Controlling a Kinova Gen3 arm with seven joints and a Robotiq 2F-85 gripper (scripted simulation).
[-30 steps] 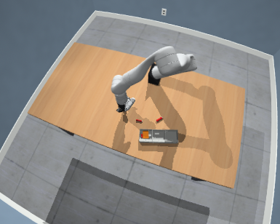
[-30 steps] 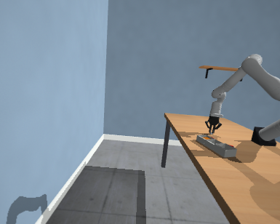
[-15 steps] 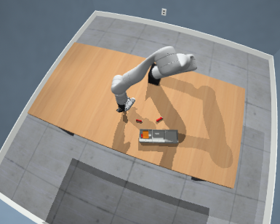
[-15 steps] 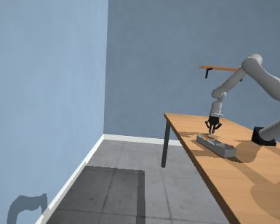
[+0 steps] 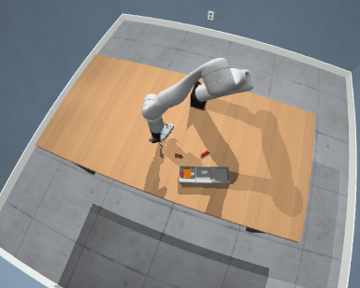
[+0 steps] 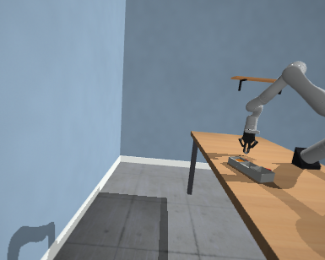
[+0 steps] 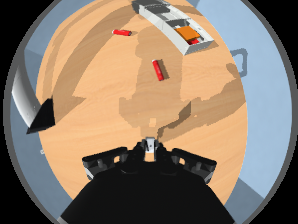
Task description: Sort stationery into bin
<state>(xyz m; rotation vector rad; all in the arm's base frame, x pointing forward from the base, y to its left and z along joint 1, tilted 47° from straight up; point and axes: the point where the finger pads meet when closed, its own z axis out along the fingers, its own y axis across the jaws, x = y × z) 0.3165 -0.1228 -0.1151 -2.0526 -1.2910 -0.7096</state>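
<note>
My gripper is now 160 mm short of the orange block, 180 mm to the right of it and 10 mm above it. Also, from my hand: small pale piece (20 mm below); then red-and-white item (150 mm ahead, 190 mm to the left, 30 mm below); then grey bin row (150 mm ahead, 270 mm to the left, 20 mm below).
</note>
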